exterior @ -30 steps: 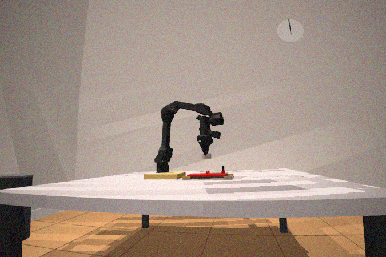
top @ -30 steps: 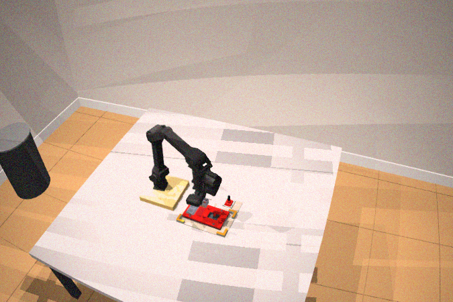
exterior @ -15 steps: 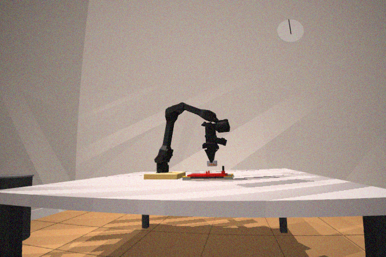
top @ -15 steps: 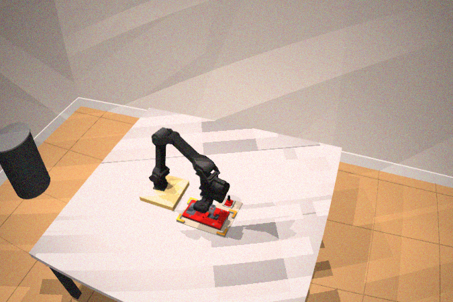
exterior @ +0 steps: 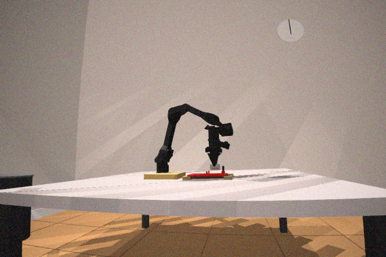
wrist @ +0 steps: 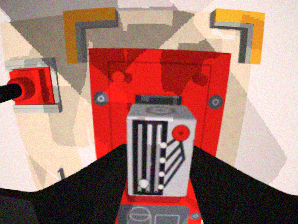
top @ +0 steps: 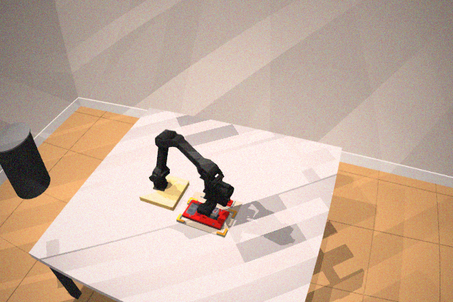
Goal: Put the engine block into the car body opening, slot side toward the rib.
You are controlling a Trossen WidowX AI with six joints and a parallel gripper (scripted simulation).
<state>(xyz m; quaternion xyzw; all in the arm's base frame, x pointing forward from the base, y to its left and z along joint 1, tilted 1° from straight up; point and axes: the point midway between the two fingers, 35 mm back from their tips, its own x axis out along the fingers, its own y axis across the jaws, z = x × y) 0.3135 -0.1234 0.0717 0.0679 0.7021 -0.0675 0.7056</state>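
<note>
Right now my gripper tip is 1 cm above the grey engine block. Also, from my gripper tip: black peg: 5 cm ahead, 10 cm to the left, 3 cm below.
</note>
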